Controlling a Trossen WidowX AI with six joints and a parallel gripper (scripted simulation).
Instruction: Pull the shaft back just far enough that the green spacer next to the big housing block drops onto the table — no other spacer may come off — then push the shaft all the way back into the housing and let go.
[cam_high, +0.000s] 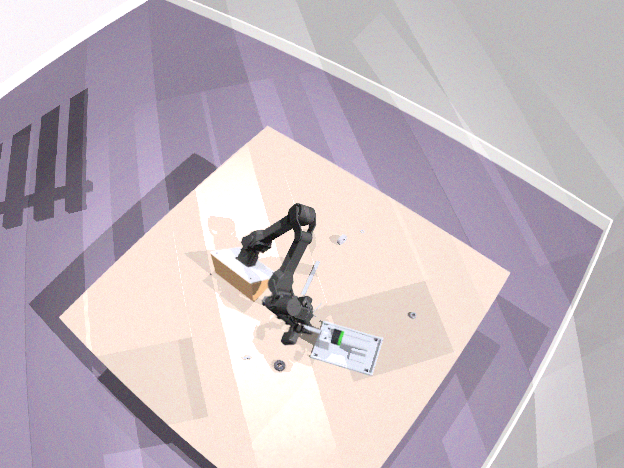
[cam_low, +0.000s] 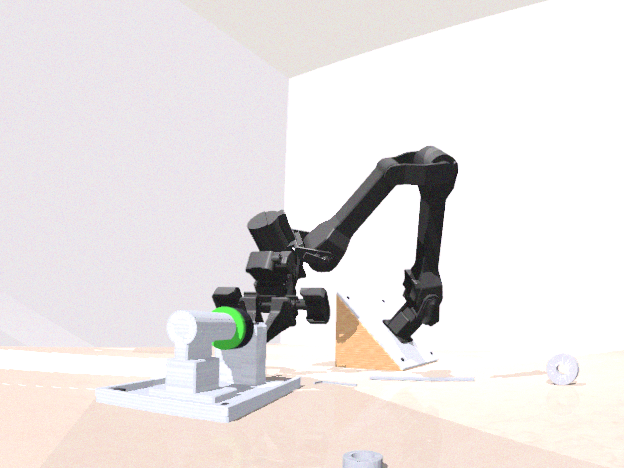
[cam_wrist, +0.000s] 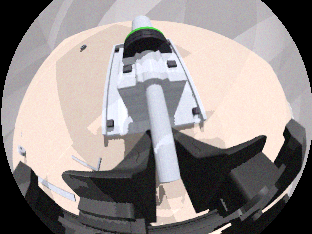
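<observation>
Now: the grey shaft 50 mm ahead of my gripper tip, 20 mm to the left of it and 20 mm above it. Also, from my gripper tip: green spacer 100 mm ahead, 30 mm to the left, 20 mm above; then dark spacer 70 mm ahead, 20 mm to the left, 20 mm above.
</observation>
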